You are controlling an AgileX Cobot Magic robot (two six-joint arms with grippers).
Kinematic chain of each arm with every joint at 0, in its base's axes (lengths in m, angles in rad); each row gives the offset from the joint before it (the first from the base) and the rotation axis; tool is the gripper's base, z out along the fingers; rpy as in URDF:
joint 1: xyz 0 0 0.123 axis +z
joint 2: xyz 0 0 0 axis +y
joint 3: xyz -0.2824 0 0.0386 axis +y
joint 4: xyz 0.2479 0 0.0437 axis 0.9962 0 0.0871
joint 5: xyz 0 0 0 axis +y
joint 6: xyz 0.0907 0 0.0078 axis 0.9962 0 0.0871
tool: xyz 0 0 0 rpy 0 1.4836 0
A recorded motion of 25 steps. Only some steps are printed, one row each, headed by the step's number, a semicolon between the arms.
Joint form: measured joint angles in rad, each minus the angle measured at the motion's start. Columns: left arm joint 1, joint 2, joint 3, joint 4, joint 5, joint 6; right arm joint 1, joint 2, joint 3, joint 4, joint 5, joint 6.
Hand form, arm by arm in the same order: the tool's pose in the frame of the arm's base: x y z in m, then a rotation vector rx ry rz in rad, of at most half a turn. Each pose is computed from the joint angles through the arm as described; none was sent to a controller.
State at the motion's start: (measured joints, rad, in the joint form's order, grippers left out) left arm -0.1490 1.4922 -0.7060 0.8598 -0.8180 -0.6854; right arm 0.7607 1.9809 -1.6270 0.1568 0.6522 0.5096
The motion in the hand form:
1: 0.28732 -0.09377 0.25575 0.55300 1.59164 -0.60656; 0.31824 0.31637 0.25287 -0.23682 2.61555 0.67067
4: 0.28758 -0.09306 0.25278 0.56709 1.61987 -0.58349; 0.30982 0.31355 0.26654 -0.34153 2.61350 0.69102
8: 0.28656 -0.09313 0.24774 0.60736 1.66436 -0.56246; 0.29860 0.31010 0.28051 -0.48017 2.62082 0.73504
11: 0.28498 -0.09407 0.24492 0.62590 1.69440 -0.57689; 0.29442 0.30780 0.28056 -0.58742 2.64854 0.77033
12: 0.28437 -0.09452 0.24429 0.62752 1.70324 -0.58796; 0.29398 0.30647 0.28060 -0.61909 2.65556 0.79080
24: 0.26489 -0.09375 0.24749 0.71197 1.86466 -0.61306; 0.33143 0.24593 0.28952 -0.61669 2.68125 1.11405
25: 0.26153 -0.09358 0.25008 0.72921 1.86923 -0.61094; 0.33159 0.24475 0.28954 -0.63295 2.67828 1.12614
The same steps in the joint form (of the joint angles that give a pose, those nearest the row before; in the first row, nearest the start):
1: 0.0000 0.0000 0.0000 -0.0002 0.0039 -0.0011; 0.0000 -0.0085 0.0000 0.0163 0.0179 -0.0295
4: 0.0000 0.0000 0.0000 0.0180 0.0350 -0.0021; 0.0000 -0.0434 0.0000 0.0708 0.0649 -0.1319
8: 0.0000 0.0000 0.0000 0.0767 0.0744 -0.0252; -0.0033 -0.0803 0.0000 0.1601 0.1366 -0.2699
11: 0.0000 0.0000 0.0000 0.1288 0.0863 -0.0721; -0.0151 -0.0829 0.0000 0.2381 0.1999 -0.3809
12: 0.0000 0.0000 0.0000 0.1450 0.0863 -0.0924; -0.0226 -0.0829 0.0000 0.2701 0.2203 -0.4204
24: 0.0000 -0.0824 0.0000 0.5110 0.1751 -0.4508; -0.2599 -0.0829 0.0000 0.6207 0.4357 -0.7304
25: 0.0000 -0.0989 0.0000 0.5539 0.1763 -0.4858; -0.2649 -0.0819 0.0000 0.6312 0.4473 -0.7470

